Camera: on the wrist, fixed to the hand. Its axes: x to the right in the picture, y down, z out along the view.
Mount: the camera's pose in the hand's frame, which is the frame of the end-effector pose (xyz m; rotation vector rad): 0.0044 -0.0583 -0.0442 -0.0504 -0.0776 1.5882
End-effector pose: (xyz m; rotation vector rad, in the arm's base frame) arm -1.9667 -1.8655 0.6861 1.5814 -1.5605 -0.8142
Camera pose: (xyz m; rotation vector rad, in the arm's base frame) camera -1.8986 -1.8682 0.6590 -0.0532 -2.1292 0.0273
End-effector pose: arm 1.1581 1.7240 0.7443 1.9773 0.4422 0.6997
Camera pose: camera 1.1322 1.7839 0.7110 1.9915 -1.3573 1.4830
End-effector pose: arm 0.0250 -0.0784 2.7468 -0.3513 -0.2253 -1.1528
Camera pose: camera -0.0271 -0.1201 2.7166 -0.4639 0.0555 0.4226
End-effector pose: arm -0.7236 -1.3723 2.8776 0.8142 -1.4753 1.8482
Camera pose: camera -0.6839 -1.3184 2.9075 0.4412 1.7029 -1.8440
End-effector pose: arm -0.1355 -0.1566 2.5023 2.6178 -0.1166 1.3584
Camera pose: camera -0.1593 -0.0905 2.5231 -1.6511 1.8340 -0.9754
